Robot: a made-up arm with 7 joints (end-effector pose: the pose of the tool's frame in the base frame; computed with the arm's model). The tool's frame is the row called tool.
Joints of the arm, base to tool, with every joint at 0 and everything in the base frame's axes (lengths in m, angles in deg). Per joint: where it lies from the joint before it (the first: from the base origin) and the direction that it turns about. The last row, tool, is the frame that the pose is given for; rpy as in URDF.
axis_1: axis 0 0 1 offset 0 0 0.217
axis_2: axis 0 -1 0 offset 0 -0.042 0.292
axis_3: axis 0 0 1 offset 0 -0.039 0.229
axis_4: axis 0 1 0 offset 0.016 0.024 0.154
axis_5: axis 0 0 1 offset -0.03 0.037 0.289
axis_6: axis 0 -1 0 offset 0 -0.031 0.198
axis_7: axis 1 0 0 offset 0.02 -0.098 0.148
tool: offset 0 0 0 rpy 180 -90 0
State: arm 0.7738 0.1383 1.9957 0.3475 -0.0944 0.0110 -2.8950
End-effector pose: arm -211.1 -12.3 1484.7 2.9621 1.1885 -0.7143
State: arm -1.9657 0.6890 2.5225 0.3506 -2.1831 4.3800 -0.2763
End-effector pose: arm 87.7 535.0 1175.9 2.5322 -0.3959 -1.3826
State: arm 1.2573 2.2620 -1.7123 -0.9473 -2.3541 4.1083 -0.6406
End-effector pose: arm -435.1 -308.9 325.4 1.2008 0.5522 1.0005
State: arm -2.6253 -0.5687 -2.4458 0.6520 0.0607 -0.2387 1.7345
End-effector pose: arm -284.9 185.1 1431.1 -2.0076 -0.1923 -0.4513
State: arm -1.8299 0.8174 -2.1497 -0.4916 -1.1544 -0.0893 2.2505
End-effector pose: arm 386.3 416.8 1256.1 -2.5435 0.6881 -1.2265
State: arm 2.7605 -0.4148 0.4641 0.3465 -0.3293 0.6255 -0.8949
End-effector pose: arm -439.1 253.8 1393.6 1.7117 -0.6315 -1.8558
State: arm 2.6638 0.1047 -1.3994 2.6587 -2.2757 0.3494 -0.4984
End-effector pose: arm -12.2 514.7 406.7 -2.5782 1.4741 -2.1051
